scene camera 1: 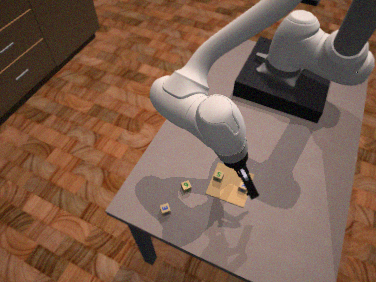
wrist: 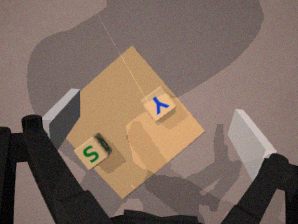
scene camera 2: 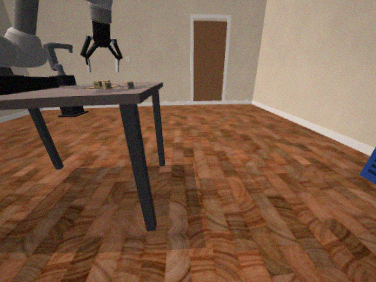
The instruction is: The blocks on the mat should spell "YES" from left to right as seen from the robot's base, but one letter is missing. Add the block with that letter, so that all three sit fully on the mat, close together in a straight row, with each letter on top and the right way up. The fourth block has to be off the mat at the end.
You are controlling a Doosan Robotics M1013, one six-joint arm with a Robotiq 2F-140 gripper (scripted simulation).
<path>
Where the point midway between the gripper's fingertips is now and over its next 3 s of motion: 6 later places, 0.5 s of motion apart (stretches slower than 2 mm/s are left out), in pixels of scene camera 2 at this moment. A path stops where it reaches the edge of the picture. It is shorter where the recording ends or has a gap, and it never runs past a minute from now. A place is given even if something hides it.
My gripper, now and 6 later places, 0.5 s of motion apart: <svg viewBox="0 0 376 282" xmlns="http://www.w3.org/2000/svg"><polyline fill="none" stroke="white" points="104,71 97,71 96,70 102,60 106,62 125,69 126,69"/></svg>
</path>
